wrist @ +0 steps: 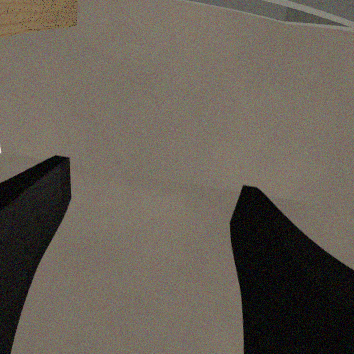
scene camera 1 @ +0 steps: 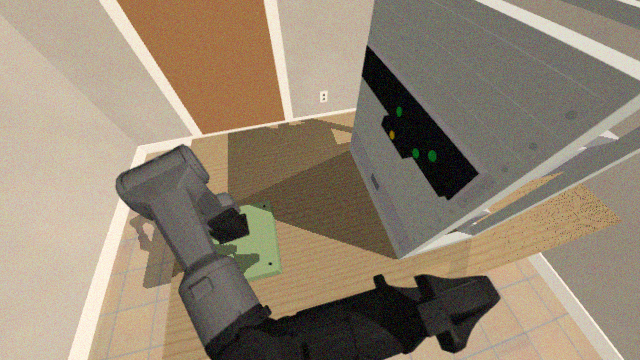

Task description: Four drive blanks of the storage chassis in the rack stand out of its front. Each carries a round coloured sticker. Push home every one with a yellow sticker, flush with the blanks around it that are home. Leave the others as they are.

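Observation:
The black storage chassis (scene camera 1: 452, 172) is set in the grey rack (scene camera 1: 415, 200) at the right of the scene view. Its blanks are too dark to tell apart clearly. One yellow sticker (scene camera 1: 392, 135) shows at its lower edge, on a part that juts out. Three green stickers show: an upper one (scene camera 1: 399, 111), a lower one (scene camera 1: 415, 153) and one farthest right (scene camera 1: 432, 156). How far each blank stands out is hard to tell. My gripper (scene camera 1: 484, 295) (wrist: 153, 191) is open and empty, in front of and below the rack, apart from the chassis. The chassis does not show in the wrist view.
The arm (scene camera 1: 215, 295) rises from the green base plate (scene camera 1: 265, 235) and reaches across the front of the scene view. A brown door (scene camera 1: 210, 60) and a wall outlet (scene camera 1: 323, 96) are behind. The wall (wrist: 150, 100) shows between the fingers in the wrist view.

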